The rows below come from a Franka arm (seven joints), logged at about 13 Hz.
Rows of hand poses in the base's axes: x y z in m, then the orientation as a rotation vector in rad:
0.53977, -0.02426, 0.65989, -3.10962, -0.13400, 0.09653
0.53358, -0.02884, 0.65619, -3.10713, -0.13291, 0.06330
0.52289, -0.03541, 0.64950, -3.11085, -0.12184, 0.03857
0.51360, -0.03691, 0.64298, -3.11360, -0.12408, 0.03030
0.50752, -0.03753, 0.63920, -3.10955, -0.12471, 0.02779
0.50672, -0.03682, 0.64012, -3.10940, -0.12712, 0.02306
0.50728, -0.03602, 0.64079, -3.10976, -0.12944, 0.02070
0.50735, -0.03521, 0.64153, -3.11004, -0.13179, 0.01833
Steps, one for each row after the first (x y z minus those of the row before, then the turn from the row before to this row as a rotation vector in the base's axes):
-0.00619, -0.00458, -0.00370, 0.00427, -0.02113, -0.00103
-0.01069, -0.00657, -0.00669, -0.00233, -0.01592, -0.00739
-0.00929, -0.00150, -0.00652, -0.00252, -0.00545, 0.00133
-0.00608, -0.00062, -0.00378, 0.00411, -0.00143, 0.00045
-0.00080, 0.00071, 0.00092, 0.00023, -0.00305, 0.00151
0.00056, 0.00080, 0.00067, -0.00036, -0.00156, 0.00146
0.00007, 0.00081, 0.00074, -0.00029, -0.00156, 0.00148

